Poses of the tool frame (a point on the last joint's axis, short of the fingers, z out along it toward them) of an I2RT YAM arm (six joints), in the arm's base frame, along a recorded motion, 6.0 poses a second.
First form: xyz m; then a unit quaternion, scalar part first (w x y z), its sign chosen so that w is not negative.
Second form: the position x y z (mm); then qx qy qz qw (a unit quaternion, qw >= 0). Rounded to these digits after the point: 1 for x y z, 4 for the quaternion.
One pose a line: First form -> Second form
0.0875 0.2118 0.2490 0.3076 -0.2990 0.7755 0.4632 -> 87.5 211.8 249.0 -0.2990 0.7755 0.4632 0.3076
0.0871 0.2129 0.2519 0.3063 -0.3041 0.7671 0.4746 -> 87.1 212.9 251.9 -0.3041 0.7671 0.4746 0.3063
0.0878 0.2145 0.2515 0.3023 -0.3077 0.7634 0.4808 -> 87.8 214.5 251.5 -0.3077 0.7634 0.4808 0.3023
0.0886 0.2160 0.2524 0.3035 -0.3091 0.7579 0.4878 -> 88.6 216.0 252.4 -0.3091 0.7579 0.4878 0.3035
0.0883 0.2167 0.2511 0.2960 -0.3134 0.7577 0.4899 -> 88.3 216.7 251.1 -0.3134 0.7577 0.4899 0.2960
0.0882 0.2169 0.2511 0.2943 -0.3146 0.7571 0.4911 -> 88.2 216.9 251.1 -0.3146 0.7571 0.4911 0.2943
